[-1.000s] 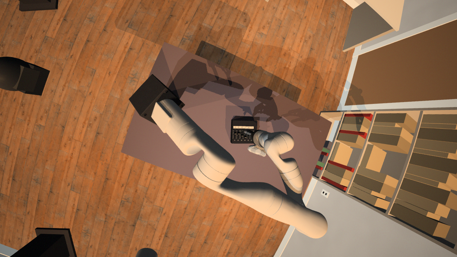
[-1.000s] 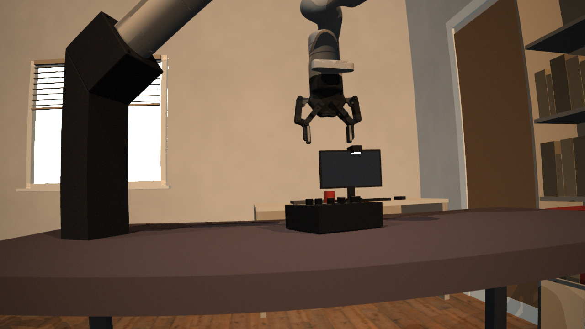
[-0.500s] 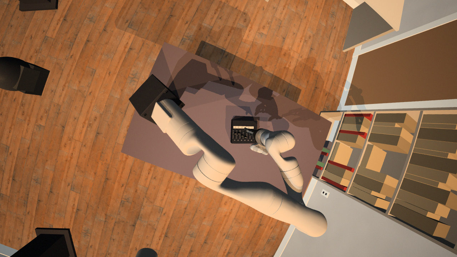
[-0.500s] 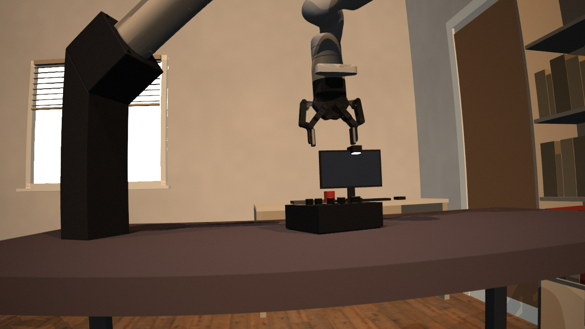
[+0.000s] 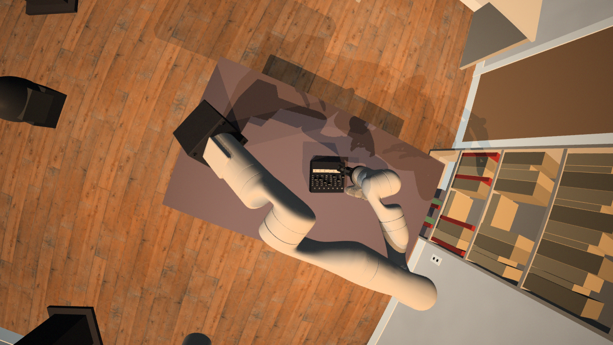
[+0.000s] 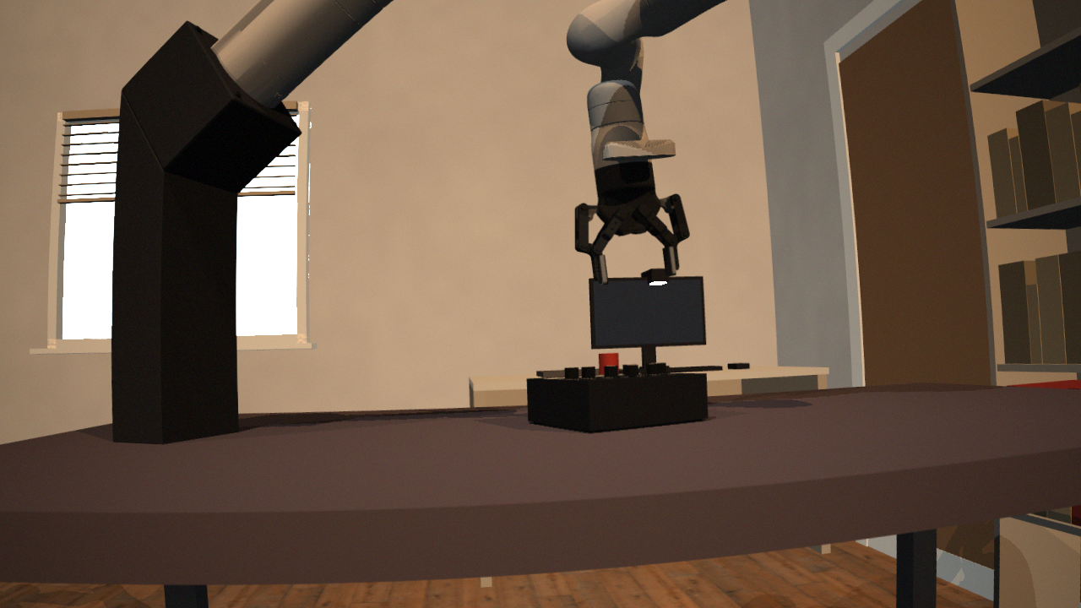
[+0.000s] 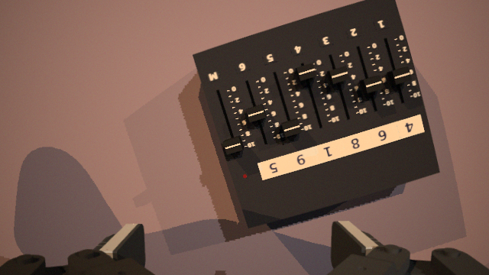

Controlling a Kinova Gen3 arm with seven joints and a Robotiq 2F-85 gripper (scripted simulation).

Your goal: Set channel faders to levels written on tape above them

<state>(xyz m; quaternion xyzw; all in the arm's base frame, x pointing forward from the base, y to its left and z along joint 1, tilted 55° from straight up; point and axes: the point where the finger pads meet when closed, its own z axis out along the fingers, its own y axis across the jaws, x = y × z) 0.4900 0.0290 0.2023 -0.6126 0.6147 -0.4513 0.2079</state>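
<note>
Right now the channel 5 cap is 11 cm below my hand, 4 cm behind it and 3 cm to the right of it. Round my hand: channel 6 cap: 11 cm below, 5 cm to the right, 2 cm behind; channel 4 cap: 11 cm below, 7 cm to the right, 6 cm behind; master cap: 11 cm below, 3 cm to the right.
</note>
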